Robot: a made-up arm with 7 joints.
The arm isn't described. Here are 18 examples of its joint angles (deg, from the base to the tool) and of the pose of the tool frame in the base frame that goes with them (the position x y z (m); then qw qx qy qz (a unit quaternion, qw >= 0)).
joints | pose
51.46 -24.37 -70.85 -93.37 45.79 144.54 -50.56 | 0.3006 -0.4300 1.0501 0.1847 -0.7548 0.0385 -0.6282
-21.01 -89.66 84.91 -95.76 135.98 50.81 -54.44 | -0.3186 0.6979 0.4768 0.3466 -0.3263 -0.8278 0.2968
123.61 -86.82 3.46 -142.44 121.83 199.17 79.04 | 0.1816 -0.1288 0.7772 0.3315 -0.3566 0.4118 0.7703
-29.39 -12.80 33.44 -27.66 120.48 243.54 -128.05 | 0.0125 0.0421 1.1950 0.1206 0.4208 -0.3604 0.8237
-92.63 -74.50 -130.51 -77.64 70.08 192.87 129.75 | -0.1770 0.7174 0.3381 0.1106 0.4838 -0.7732 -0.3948
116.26 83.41 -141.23 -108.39 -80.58 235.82 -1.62 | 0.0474 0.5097 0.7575 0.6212 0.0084 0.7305 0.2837
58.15 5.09 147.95 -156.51 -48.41 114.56 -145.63 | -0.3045 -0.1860 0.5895 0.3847 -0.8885 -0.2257 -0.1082
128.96 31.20 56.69 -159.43 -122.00 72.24 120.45 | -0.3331 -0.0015 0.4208 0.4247 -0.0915 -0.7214 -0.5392
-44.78 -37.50 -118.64 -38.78 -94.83 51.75 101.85 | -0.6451 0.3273 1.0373 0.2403 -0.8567 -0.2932 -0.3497
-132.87 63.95 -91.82 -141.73 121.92 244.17 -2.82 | -0.3621 -0.0009 0.6589 0.5852 -0.5439 0.0498 -0.5993
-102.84 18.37 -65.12 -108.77 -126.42 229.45 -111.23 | -0.3393 -0.2464 0.8020 0.0521 0.6388 0.7158 -0.2770
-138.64 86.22 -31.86 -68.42 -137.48 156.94 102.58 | -0.5881 -0.2852 0.0964 0.3720 0.5675 -0.6370 -0.3658
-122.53 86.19 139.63 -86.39 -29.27 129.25 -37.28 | -0.0680 -0.6725 0.9358 0.0465 -0.6189 -0.0648 -0.7814
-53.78 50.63 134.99 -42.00 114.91 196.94 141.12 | 0.4970 -0.2302 1.0229 0.0611 0.3941 0.1328 0.9074
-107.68 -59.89 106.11 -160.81 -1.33 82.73 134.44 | 0.2877 -0.0166 0.4277 0.7535 -0.0563 -0.6493 0.0861
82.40 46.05 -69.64 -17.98 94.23 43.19 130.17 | 0.1916 0.7192 1.0115 0.1165 0.8983 -0.3529 -0.2346
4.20 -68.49 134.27 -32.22 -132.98 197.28 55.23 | -0.7698 0.0630 0.5280 0.2174 0.6366 -0.5097 -0.5364
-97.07 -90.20 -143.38 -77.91 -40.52 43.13 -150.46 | -0.1821 0.5871 0.0405 0.2737 0.5441 -0.3042 0.7324
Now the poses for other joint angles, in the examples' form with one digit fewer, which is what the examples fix.
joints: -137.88 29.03 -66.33 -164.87 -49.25 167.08 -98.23
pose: -0.362 0.025 0.495 0.313 -0.841 0.441 -0.019
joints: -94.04 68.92 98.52 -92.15 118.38 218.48 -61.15
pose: 0.331 -0.485 0.625 0.451 -0.430 0.757 -0.197
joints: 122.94 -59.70 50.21 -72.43 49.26 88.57 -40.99
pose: -0.099 -0.565 1.098 0.335 0.492 -0.787 -0.159
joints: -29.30 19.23 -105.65 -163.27 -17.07 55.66 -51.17
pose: -0.155 -0.148 0.535 0.780 -0.381 0.457 0.193
